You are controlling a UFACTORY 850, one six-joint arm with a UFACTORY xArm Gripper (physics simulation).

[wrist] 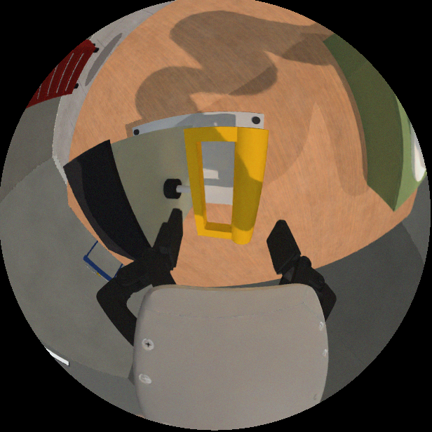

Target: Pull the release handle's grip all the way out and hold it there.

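Note:
The release handle's yellow grip (pixel 248 185) is a rectangular frame with a thick bar on its right side. It stands near the middle of the wrist view, joined on its left to a thin rod that runs into a black collar (pixel 172 188) on the pale green face of a black-topped housing (pixel 107 200). A grey base plate (pixel 245 119) with dark screws lies behind and under it. My gripper (pixel 229 226) is wide open and empty. Its fingertips are below the grip in the view, one to the left and one to the right of it, apart from the thick bar.
The wooden table top (pixel 300 200) carries the housing. A green block-like object (pixel 382 130) stands at the right. A red slatted object (pixel 62 72) is at the upper left. A blue-framed object (pixel 97 266) shows beyond the table's left edge. Dark shadows fall across the far table.

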